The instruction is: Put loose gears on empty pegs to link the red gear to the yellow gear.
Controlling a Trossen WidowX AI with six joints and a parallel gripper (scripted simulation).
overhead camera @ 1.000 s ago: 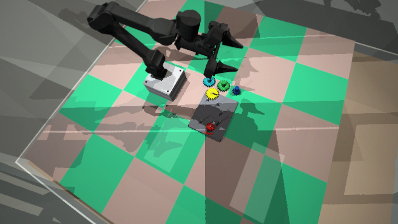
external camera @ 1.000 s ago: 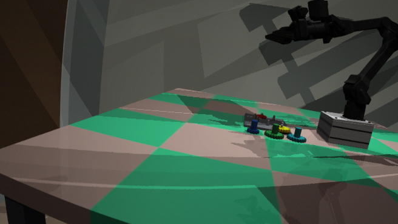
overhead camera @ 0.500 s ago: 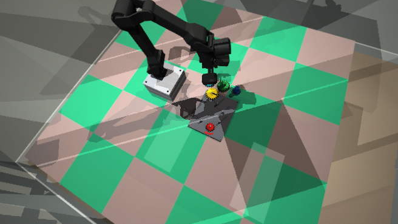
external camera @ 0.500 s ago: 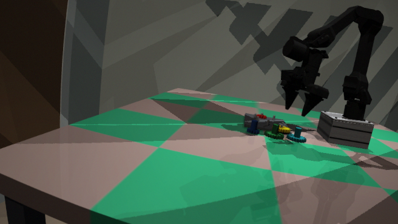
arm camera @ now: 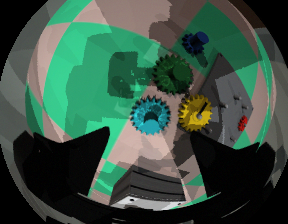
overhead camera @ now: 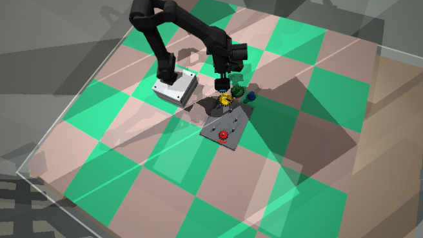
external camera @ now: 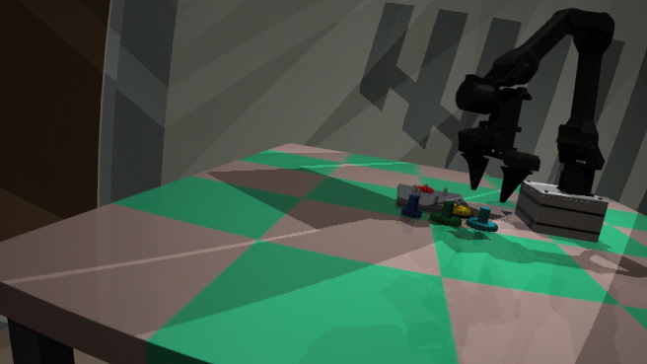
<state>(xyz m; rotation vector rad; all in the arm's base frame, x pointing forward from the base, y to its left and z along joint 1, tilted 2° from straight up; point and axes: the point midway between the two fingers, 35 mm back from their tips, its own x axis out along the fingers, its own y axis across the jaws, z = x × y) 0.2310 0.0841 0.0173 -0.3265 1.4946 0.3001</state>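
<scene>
The teal gear is 50 mm below my gripper tip. Also, from my gripper tip: green gear 70 mm ahead, 50 mm below; yellow gear 70 mm to the right, 50 mm below, 40 mm ahead; blue gear 140 mm ahead, 50 mm below, 10 mm to the right.
</scene>
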